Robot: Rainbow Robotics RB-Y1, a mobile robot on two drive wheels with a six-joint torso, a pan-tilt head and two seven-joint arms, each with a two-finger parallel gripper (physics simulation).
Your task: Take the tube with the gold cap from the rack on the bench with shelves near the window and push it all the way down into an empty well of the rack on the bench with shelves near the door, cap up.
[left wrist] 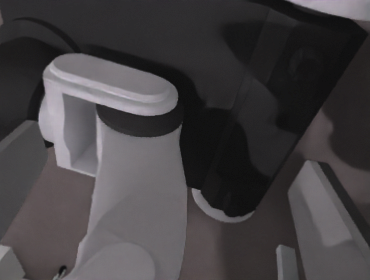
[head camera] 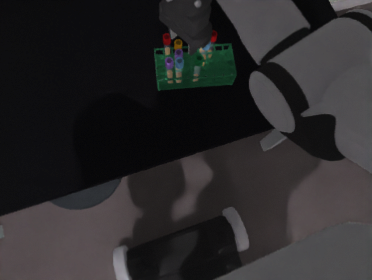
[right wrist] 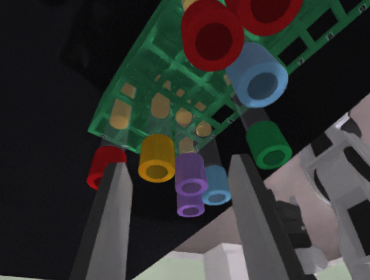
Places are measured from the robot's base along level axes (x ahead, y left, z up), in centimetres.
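Where they show: left gripper, fingertip midpoint: (left wrist: 171, 158) (right wrist: 280, 193); right gripper, fingertip midpoint: (head camera: 183, 44) (right wrist: 179, 170); robot's base at its link origin: (head camera: 181, 245).
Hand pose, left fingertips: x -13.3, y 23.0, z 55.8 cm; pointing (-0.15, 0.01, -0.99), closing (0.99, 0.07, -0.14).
Each offset is from my left fingertips to the top centre of the thing.
The tube with the gold cap @(dx +64.3, dy -37.0, dz +32.4 cm) (head camera: 178, 44) (right wrist: 157, 158) stands cap up in a green rack @(dx +62.2, dy -40.9, dz +26.2 cm) (head camera: 222, 75) (right wrist: 145, 45) on a black bench top. My right gripper (head camera: 181, 40) (right wrist: 179, 170) is partly open and holds nothing. In the right wrist view its tips reach the level of the near caps, with the gold cap between them in the picture, closer to the left-hand finger. That finger overlaps a red cap (right wrist: 106, 167). How far the tips are from the caps in depth is hard to tell. My left gripper (left wrist: 171, 158) is wide open and empty, away from the rack. The other rack does not show.
Two purple caps @(dx +62.0, dy -36.4, dz +32.4 cm) (right wrist: 190, 172) and a light blue cap @(dx +59.9, dy -36.0, dz +32.4 cm) (right wrist: 216, 185) crowd beside the gold one. A green cap @(dx +59.1, dy -40.3, dz +32.4 cm) (right wrist: 269, 145), another blue cap @(dx +62.7, dy -43.3, dz +32.4 cm) (right wrist: 257, 75) and two red caps stand farther along the rack. The bench edge runs below the rack in the head view.
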